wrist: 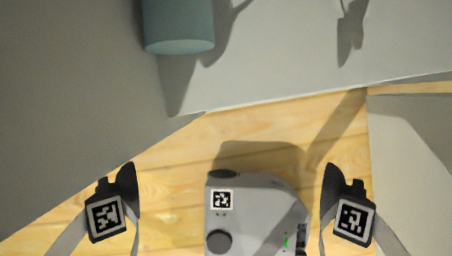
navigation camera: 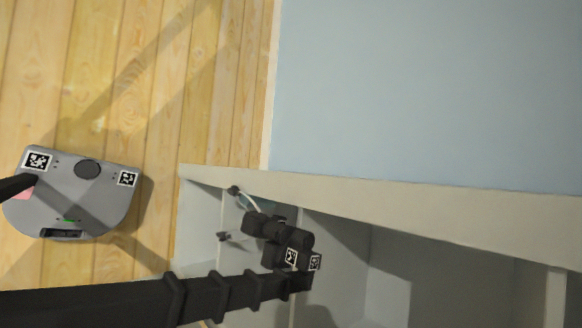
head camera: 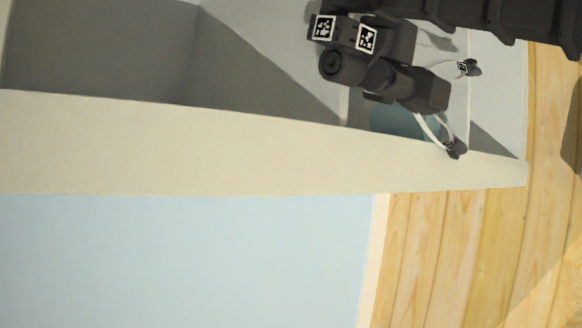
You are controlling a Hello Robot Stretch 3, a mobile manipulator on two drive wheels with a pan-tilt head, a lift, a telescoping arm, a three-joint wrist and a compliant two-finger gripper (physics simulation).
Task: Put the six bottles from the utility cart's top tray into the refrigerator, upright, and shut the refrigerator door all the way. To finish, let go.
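Seen in the pictures: gripper, fingertip midpoint: (navigation camera: pixel 224 211) (head camera: pixel 469 110); robot's base, link origin: (navigation camera: pixel 87 168).
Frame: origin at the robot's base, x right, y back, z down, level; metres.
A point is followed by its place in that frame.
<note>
A teal bottle (head camera: pixel 397 121) @[z -0.580, x 0.527, y -0.037 m] (navigation camera: pixel 262 202) @[z -0.578, x 0.527, y -0.027 m] (wrist: pixel 178 25) is in a compartment of the pale refrigerator (head camera: pixel 250 155) @[z -1.050, x 0.360, y -0.087 m] (navigation camera: pixel 400 207) @[z -1.135, x 0.360, y -0.086 m], close to one wall. Its pale flat end shows in the wrist view. I cannot tell from these angles whether it is upright. My gripper (head camera: pixel 463 108) @[z -0.620, x 0.349, y 0.022 m] (navigation camera: pixel 228 213) @[z -0.620, x 0.349, y 0.022 m] (wrist: pixel 229 182) @[z -0.620, x 0.349, y 0.022 m] is open, with its fingers wide apart and no bottle between them. It reaches into the refrigerator, and its wrist covers part of the bottle in the head view. The other bottles and the utility cart's top tray do not show.
Thin dividers (head camera: pixel 468 90) @[z -0.509, x 0.410, y 0.068 m] (navigation camera: pixel 220 225) @[z -0.504, x 0.413, y 0.091 m] run near the gripper. My arm (head camera: pixel 475 17) @[z -0.970, x 0.199, y 0.087 m] (navigation camera: pixel 125 305) @[z -0.974, x 0.059, y 0.086 m] crosses the refrigerator opening. My base (navigation camera: pixel 75 197) @[z -0.160, x -0.004, y 0.105 m] (wrist: pixel 250 200) stands on the wood floor (head camera: pixel 450 240) @[z -0.001, x 0.568, y -0.388 m]. A pale blue surface (head camera: pixel 175 250) @[z -0.844, x 0.861, y -0.452 m] (navigation camera: pixel 425 85) @[z -1.037, x 0.829, y -0.615 m] borders the refrigerator. A pale panel (wrist: pixel 400 175) stands beside my base.
</note>
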